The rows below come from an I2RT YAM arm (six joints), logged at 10 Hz.
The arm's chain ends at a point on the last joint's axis. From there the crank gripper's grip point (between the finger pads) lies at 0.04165 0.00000 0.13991 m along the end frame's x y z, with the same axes.
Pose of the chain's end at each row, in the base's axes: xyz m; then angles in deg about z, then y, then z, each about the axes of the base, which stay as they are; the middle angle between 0 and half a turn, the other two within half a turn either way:
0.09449 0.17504 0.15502 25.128 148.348 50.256
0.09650 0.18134 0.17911 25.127 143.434 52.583
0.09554 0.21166 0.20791 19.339 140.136 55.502
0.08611 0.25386 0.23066 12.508 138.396 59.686
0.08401 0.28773 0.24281 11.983 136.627 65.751
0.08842 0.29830 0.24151 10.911 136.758 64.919
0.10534 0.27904 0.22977 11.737 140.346 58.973
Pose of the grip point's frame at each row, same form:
0.10731 0.21812 0.01613 25.128 148.348 50.256
0.11470 0.23423 0.04427 25.127 143.434 52.583
0.11788 0.26852 0.07533 19.339 140.136 55.502
0.10987 0.31236 0.09904 12.508 138.396 59.686
0.10342 0.35188 0.11313 11.983 136.627 65.751
0.10928 0.36147 0.11157 10.911 136.758 64.919
0.12792 0.33301 0.09603 11.737 140.346 58.973

